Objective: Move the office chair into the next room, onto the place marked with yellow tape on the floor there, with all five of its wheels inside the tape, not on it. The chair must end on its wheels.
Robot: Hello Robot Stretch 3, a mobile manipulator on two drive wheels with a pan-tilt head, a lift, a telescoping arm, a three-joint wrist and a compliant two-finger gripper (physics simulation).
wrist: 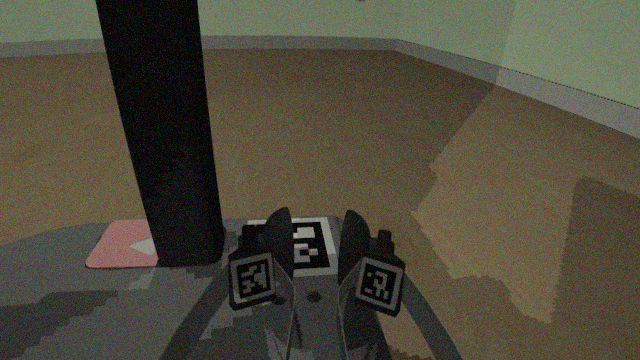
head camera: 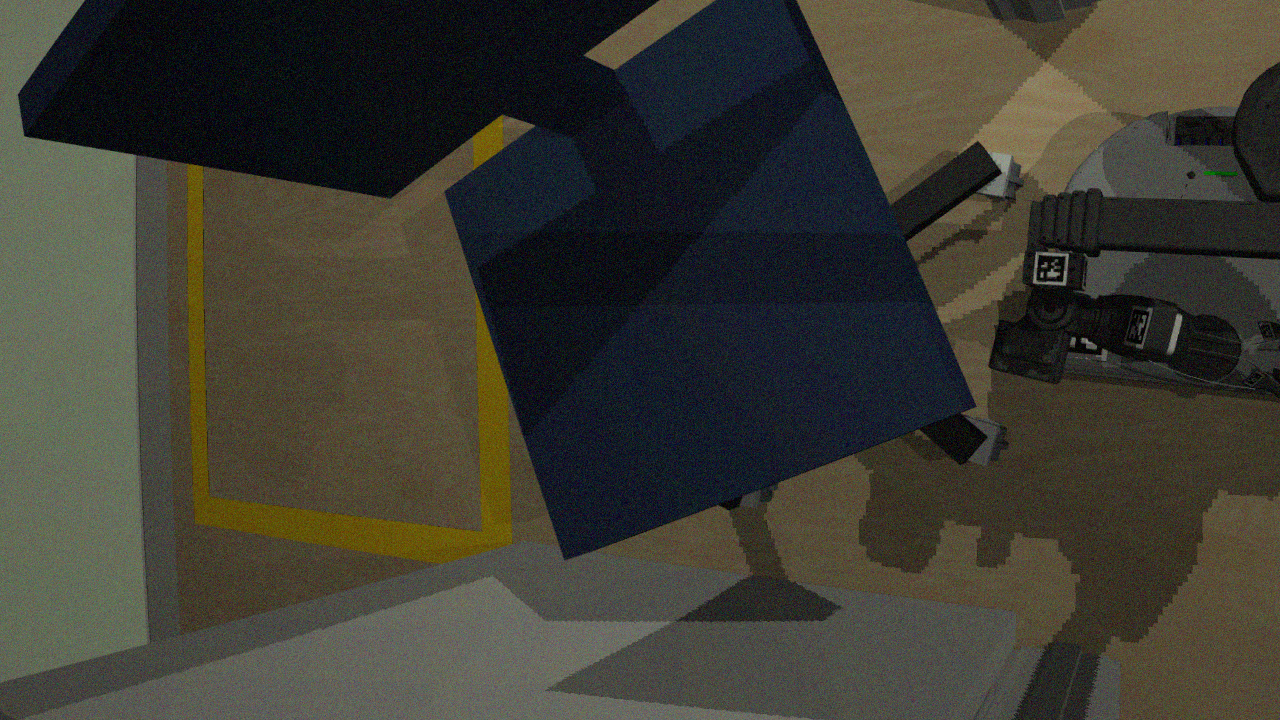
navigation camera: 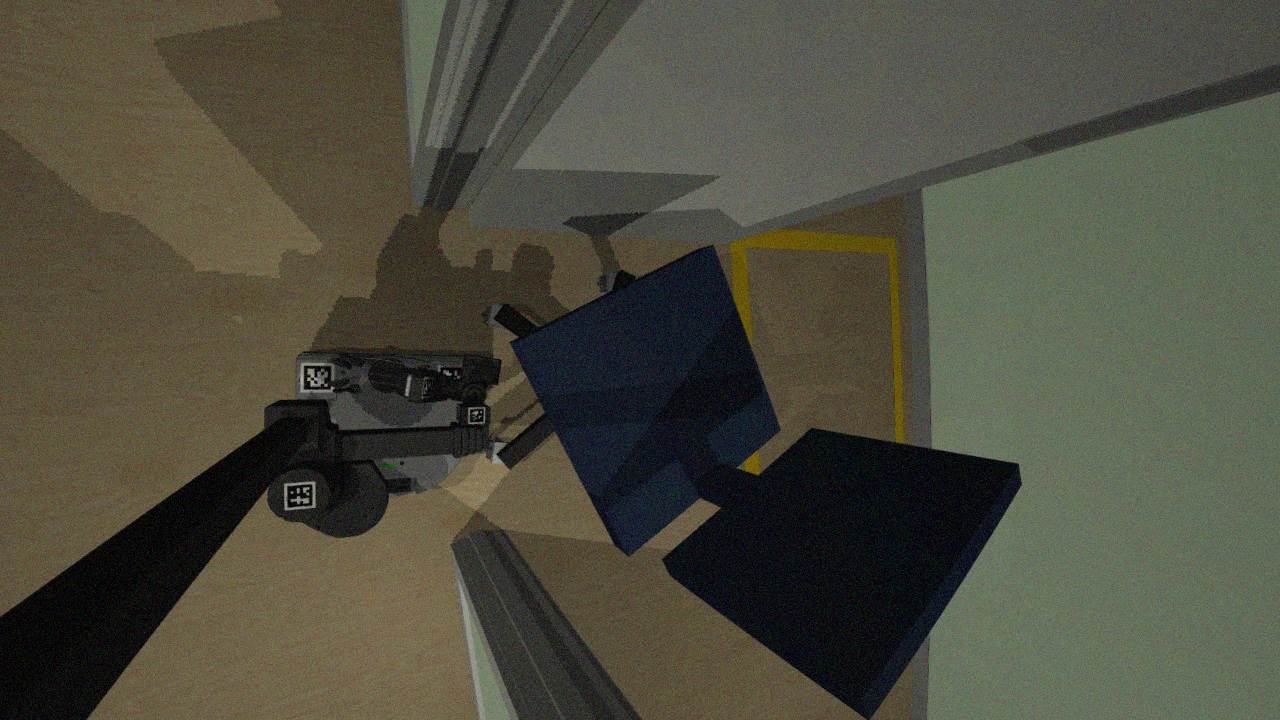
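Seen in the pictures: gripper, fingertip midpoint: [navigation camera: 329, 371]; robot's base at its link origin: [head camera: 1199, 345] [navigation camera: 387, 373].
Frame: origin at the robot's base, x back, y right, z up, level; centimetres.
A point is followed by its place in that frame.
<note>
The dark blue office chair [head camera: 716, 358] {x -5.8, y 44.7, z 47.0 cm} [navigation camera: 644, 358] {x -5.5, y 45.0, z 47.0 cm} stands upright between my base and the marked place. Its backrest [head camera: 268, 89] {x 14.7, y 70.2, z 83.2 cm} [navigation camera: 850, 555] {x 21.8, y 57.2, z 85.9 cm} is on the side away from my base. Two wheels [head camera: 1002, 176] {x 19.7, y 25.3, z 7.2 cm} [navigation camera: 493, 314] {x -15.5, y 23.9, z 7.3 cm} point towards my base, outside the tape; another shows beside the seat. The remaining wheels are hidden. The yellow tape [head camera: 340, 530] {x -56.3, y 157.3, z 0.1 cm} [navigation camera: 823, 240] {x -57.4, y 160.4, z 0.1 cm} lies beyond the chair, partly covered by the seat and backrest in these views. My gripper [wrist: 316, 233] {x -1.3, y -10.7, z 18.7 cm} is folded over my base, its fingers apart with nothing between them, away from the chair.
My base [head camera: 1109, 170] {x 19.1, y 11.7, z 16.0 cm} [navigation camera: 393, 416] {x 8.5, y 1.2, z 15.9 cm} is close to the chair's near wheels. A grey door panel [head camera: 402, 653] {x -44.1, y 77.5, z 56.6 cm} [navigation camera: 805, 107] {x -41.4, y 48.8, z 82.6 cm} stands along one side of the chair. A door frame post [navigation camera: 537, 617] {x 43.1, y 24.5, z 45.3 cm} is on the other side. A pale green wall [head camera: 71, 358] {x -25.5, y 233.7, z 25.6 cm} [navigation camera: 1100, 358] {x -10.2, y 235.5, z 75.5 cm} rises behind the tape.
</note>
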